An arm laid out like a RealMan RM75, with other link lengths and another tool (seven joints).
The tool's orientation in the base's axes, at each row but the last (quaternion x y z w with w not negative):
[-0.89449 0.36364 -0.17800 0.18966]
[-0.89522 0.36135 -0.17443 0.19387]
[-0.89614 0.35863 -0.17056 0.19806]
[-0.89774 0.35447 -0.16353 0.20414]
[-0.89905 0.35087 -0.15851 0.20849]
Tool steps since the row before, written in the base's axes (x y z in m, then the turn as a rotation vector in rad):
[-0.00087 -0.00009 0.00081 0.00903 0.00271 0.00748]
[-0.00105 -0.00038 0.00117 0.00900 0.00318 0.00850]
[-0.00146 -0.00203 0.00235 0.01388 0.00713 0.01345]
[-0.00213 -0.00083 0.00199 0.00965 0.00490 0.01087]
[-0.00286 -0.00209 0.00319 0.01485 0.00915 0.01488]
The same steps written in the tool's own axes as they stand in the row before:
[-0.00037 0.00019 -0.00112 0.00547 -0.01057 -0.00178]
[-0.00024 0.00031 -0.00157 0.00529 -0.01135 -0.00257]
[0.00083 0.00107 -0.00315 0.00664 -0.01914 -0.00374]
[-0.00060 0.00081 -0.00286 0.00488 -0.01400 -0.00392]
[-0.00011 0.00146 -0.00454 0.00613 -0.02172 -0.00402]

